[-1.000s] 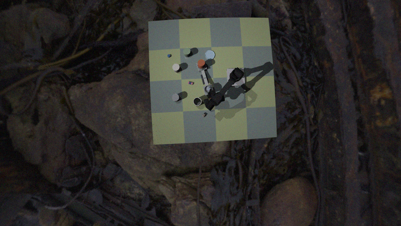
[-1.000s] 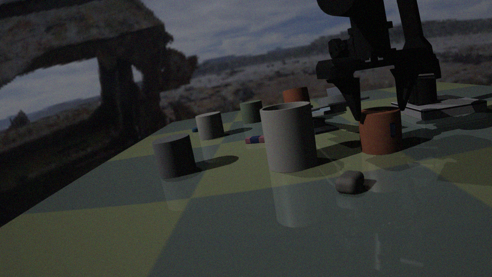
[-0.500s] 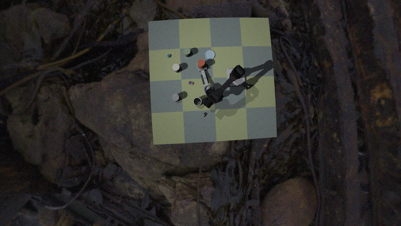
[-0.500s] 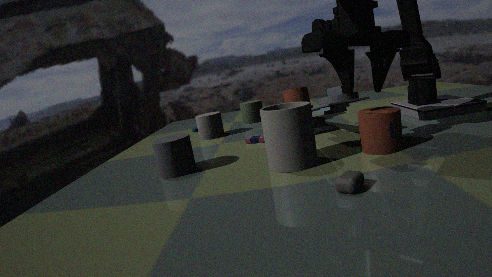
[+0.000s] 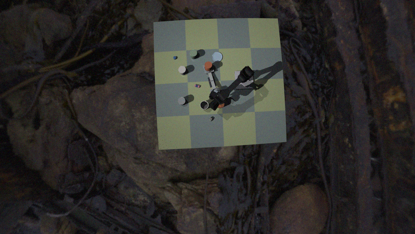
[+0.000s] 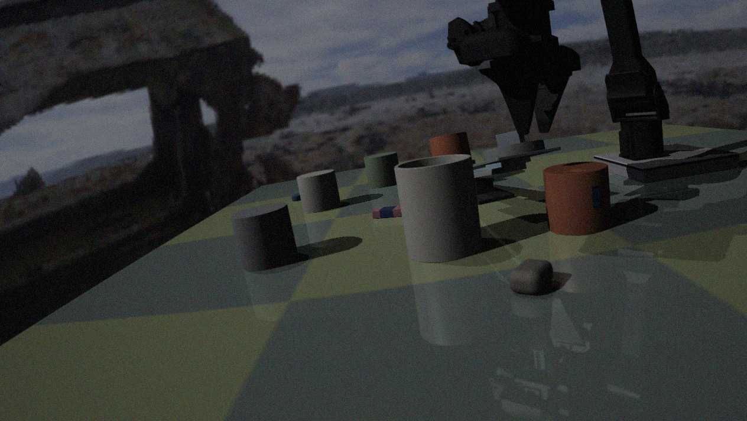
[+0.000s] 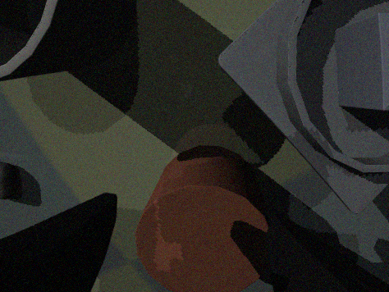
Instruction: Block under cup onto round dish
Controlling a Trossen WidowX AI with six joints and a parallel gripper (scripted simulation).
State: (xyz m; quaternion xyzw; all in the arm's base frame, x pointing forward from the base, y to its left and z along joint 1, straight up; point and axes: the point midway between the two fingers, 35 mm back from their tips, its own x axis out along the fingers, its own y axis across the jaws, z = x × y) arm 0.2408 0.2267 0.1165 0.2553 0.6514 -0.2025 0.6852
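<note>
Right now my gripper tip is 9 cm to the left of the grey block, 2 cm above it and 1 cm short of it. From my gripper tip the other things lie so: small balance 21 cm to the right, 7 cm below, 4 cm ahead; small grey lump 16 cm to the left, 9 cm below, 5 cm ahead; pink-blue eraser 19 cm ahead, 16 cm to the right, 10 cm below.
</note>
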